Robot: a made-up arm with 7 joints.
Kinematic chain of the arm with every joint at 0, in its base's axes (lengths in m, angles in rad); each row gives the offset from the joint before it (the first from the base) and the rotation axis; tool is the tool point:
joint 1: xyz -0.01 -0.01 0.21 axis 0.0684 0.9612 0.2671
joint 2: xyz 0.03 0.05 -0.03 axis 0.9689 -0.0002 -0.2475
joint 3: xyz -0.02 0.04 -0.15 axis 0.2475 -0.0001 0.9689
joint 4: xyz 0.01 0 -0.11 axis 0.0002 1 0
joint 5: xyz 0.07 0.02 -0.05 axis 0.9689 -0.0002 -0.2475
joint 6: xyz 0.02 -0.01 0.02 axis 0.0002 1 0
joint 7: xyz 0.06 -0.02 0 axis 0.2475 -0.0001 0.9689
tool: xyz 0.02 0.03 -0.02
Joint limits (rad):
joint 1: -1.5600..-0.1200
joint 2: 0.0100..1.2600
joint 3: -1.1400..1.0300
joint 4: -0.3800..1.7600
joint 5: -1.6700..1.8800
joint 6: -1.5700..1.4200
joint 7: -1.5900..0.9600
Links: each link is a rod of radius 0.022 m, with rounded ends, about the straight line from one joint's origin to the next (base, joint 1, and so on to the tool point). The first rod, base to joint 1, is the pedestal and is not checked.
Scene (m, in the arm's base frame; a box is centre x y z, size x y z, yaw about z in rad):
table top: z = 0
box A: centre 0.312 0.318 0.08 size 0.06 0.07 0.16 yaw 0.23
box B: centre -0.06 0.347 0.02 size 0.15 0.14 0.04 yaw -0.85
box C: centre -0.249 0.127 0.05 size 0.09 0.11 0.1 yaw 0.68
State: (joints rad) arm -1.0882 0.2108 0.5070 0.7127 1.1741 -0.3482 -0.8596
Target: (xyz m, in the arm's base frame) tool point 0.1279 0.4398 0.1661
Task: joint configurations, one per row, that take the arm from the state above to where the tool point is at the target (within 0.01 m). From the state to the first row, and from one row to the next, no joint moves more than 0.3 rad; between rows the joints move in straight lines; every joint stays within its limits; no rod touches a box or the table.
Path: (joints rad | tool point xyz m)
1: -1.1441 0.4488 0.5892 0.5303 1.3201 -0.2902 -0.9222 | 0.4556 0.1835 0.1850
2: -1.2000 0.6868 0.6714 0.3480 1.4662 -0.2322 -0.9847 | 0.4054 0.2686 0.2851
3: -1.2560 0.9247 0.7536 0.1656 1.6122 -0.1742 -1.0473 | 0.3155 0.3259 0.3824
4: -1.3119 1.1627 0.8358 -0.0167 1.7583 -0.1163 -1.1098 | 0.1948 0.3466 0.4612
5: -1.0147 1.1062 0.8843 0.0177 1.6754 0.0414 -0.9754 | 0.2247 0.3690 0.3875
6: -0.7175 1.0496 0.9329 0.0522 1.5924 0.1990 -0.8410 | 0.2240 0.3951 0.3064
7: -0.4203 0.9930 0.9814 0.0867 1.5095 0.3567 -0.7066 | 0.1910 0.4203 0.2288
8: -0.1231 0.9364 1.0300 0.1211 1.4266 0.5143 -0.5721 | 0.1279 0.4398 0.1661

